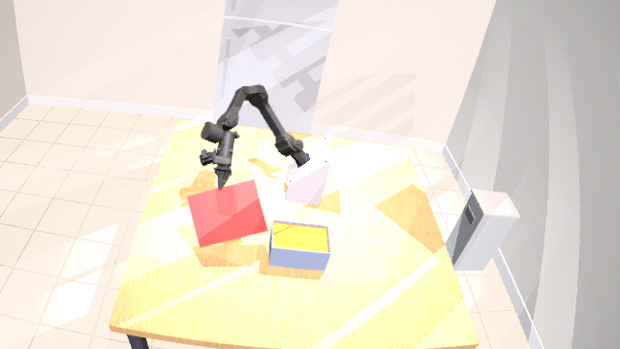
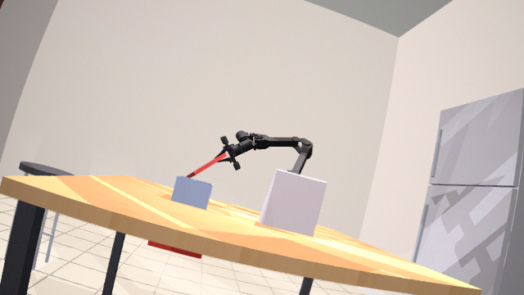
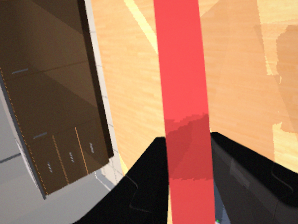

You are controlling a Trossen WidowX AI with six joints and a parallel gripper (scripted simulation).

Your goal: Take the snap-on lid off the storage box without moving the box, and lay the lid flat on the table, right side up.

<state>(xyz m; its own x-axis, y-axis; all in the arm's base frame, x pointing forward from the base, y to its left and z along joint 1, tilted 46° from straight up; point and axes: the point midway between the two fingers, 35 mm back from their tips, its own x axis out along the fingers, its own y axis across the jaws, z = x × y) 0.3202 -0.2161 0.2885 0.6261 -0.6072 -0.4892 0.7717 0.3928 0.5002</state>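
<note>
My gripper tip is now 6 cm short of the lid, 3 cm to the right of it and 5 cm above it. The rest, counted from my gripper tip: storage box 9 cm ahead, 30 cm to the left, 17 cm below.
</note>
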